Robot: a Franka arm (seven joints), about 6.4 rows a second.
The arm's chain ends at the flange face. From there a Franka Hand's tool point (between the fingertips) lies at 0.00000 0.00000 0.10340 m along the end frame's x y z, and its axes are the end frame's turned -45 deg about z.
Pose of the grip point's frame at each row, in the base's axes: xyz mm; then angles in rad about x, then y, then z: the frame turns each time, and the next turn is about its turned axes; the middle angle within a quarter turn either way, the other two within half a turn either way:
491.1, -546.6, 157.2, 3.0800, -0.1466, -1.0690
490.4, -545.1, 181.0, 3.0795, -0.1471, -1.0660
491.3, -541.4, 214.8, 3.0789, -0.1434, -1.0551
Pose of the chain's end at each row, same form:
506.2, -540.3, 259.3, 3.0800, -0.1466, -0.2836
505.6, -538.8, 283.1, 3.0795, -0.1471, -0.2806
506.1, -535.0, 316.9, 3.0789, -0.1434, -0.2697

